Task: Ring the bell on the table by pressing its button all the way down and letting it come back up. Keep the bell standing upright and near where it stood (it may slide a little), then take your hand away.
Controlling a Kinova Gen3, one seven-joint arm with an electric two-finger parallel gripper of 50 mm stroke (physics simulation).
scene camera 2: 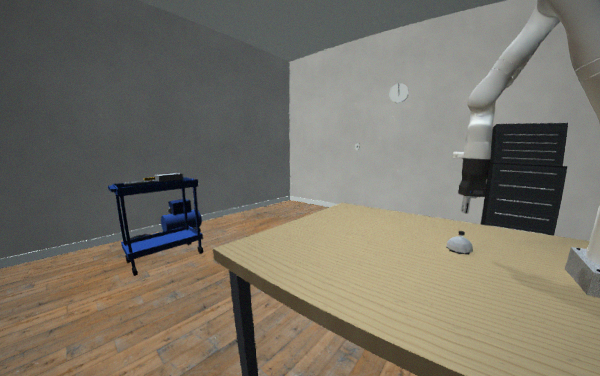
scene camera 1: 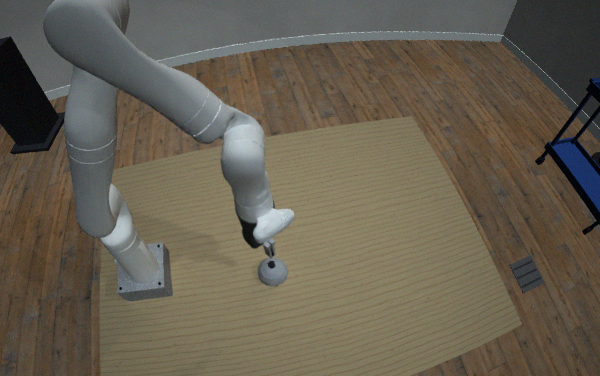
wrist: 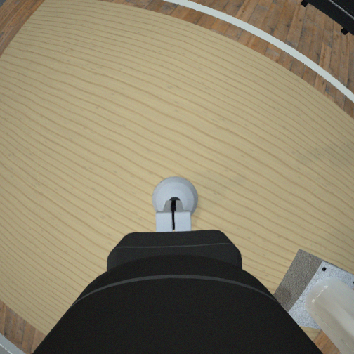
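Observation:
A grey dome-shaped bell stands upright on the wooden table. Its small dark button stands up from the top of the dome; in the wrist view the fingertips mostly hide it. My gripper is shut and empty. It points down above the bell, and scene camera 2 shows a clear gap between the fingertips and the button.
The arm's square grey base is fixed to the table beside the bell. Off the table are a blue cart and a dark drawer cabinet.

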